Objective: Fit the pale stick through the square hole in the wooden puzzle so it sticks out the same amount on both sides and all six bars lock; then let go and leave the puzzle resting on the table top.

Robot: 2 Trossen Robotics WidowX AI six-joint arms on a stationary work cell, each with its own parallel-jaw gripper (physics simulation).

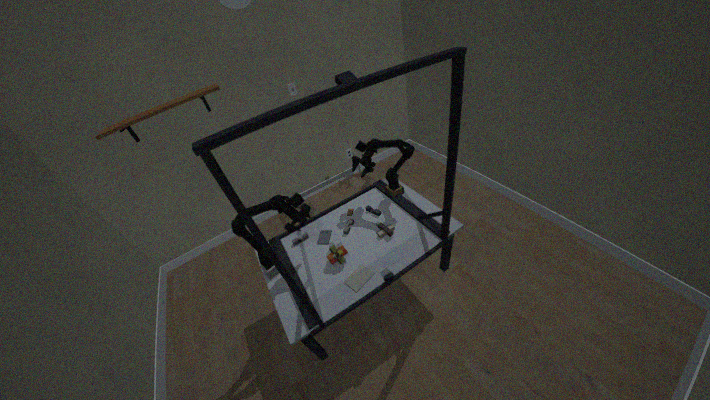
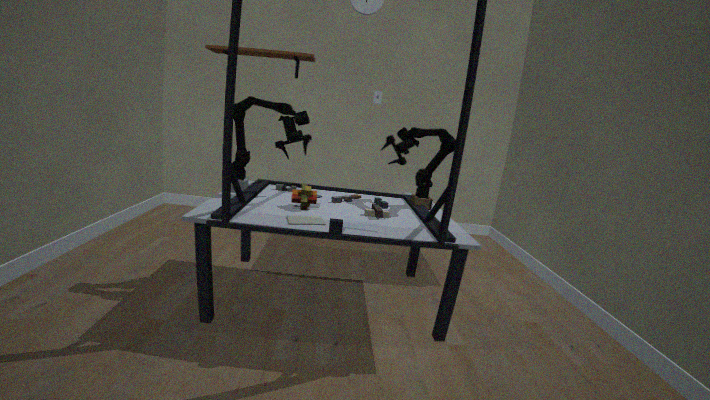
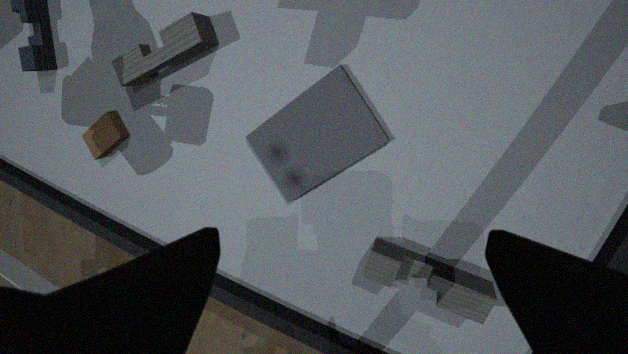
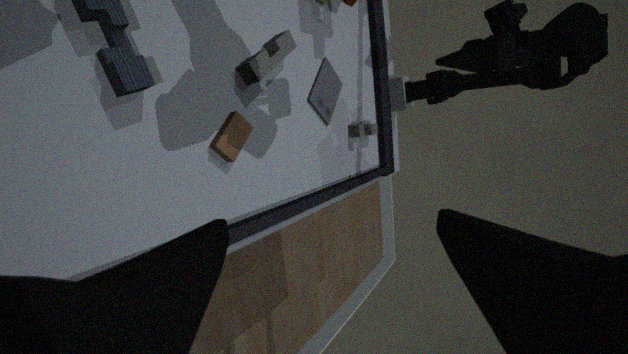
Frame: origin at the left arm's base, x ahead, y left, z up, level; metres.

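Seen in the pictures: left gripper, fingertip midpoint: (image 1: pixel 305 224) (image 2: pixel 297 157) (image 3: pixel 354 242) (image 4: pixel 439 62); right gripper, fingertip midpoint: (image 1: pixel 357 174) (image 2: pixel 384 157) (image 4: pixel 333 225); left arm's base at its link origin: (image 1: pixel 268 264) (image 2: pixel 238 178) (image 4: pixel 408 92); right arm's base at its link origin: (image 1: pixel 394 186) (image 2: pixel 422 196).
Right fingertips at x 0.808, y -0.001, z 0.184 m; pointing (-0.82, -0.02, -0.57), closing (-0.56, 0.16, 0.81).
Offsets run from my right fingertips to a thing's top centre. Level surfaces: height alone.
A red, orange and yellow-green puzzle of crossed bars (image 1: pixel 337 254) (image 2: pixel 304 196) rests on the white table top @(dz -0.249 m) (image 1: pixel 310 290). A brown bar @(dz -0.205, dx -0.124, dy -0.348 m) (image 1: pixel 385 229) (image 2: pixel 377 210) lies with pale pieces beside or under it, on the right. A grey-brown notched bar @(dz -0.220, dx -0.250, dy -0.123 m) (image 1: pixel 348 226) (image 3: pixel 172 56) (image 4: pixel 262 61) lies mid-table. I cannot tell which piece is the pale stick, nor make out a square hole. My left gripper (image 1: pixel 298 225) (image 2: pixel 296 155) (image 3: pixel 354 242) is open and empty above the table's back left. My right gripper (image 1: pixel 358 172) (image 2: pixel 385 156) (image 4: pixel 333 225) is open and empty, high above the back right.
Another notched bar @(dz -0.220, dx -0.544, dy +0.061 m) (image 1: pixel 300 239) (image 3: pixel 465 296) lies near the left edge. An orange-brown block @(dz -0.234, dx -0.148, dy -0.021 m) (image 1: pixel 350 212) (image 3: pixel 106 135) (image 4: pixel 234 136), a dark notched bar @(dz -0.220, dx -0.036, dy -0.153 m) (image 1: pixel 372 210) (image 4: pixel 125 70) and a flat grey plate @(dz -0.243, dx -0.417, dy -0.053 m) (image 1: pixel 324 237) (image 3: pixel 320 135) lie nearby. A pale board @(dz -0.244, dx -0.474, dy -0.459 m) (image 1: pixel 359 278) (image 2: pixel 306 220) is in front.
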